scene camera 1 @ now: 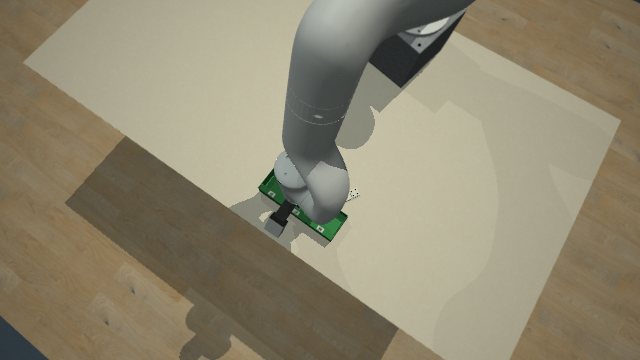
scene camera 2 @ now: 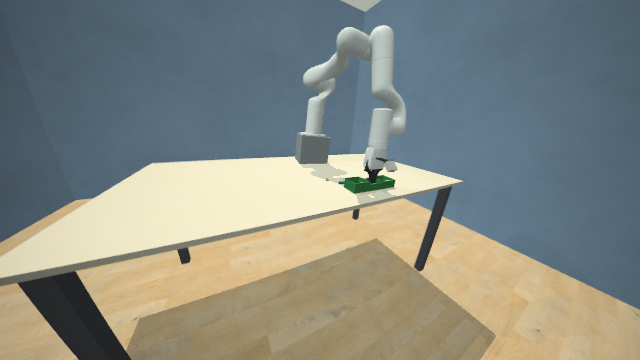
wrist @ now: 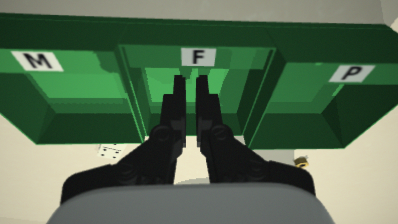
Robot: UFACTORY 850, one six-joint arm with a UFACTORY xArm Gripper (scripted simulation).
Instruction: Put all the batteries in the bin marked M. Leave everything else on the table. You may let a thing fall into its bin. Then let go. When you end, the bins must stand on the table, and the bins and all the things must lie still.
Scene:
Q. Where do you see a row of green bins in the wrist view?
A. At 274,80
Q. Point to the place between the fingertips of the gripper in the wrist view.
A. At 190,90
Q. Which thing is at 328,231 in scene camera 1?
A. A row of green bins.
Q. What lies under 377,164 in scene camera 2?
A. The gripper.

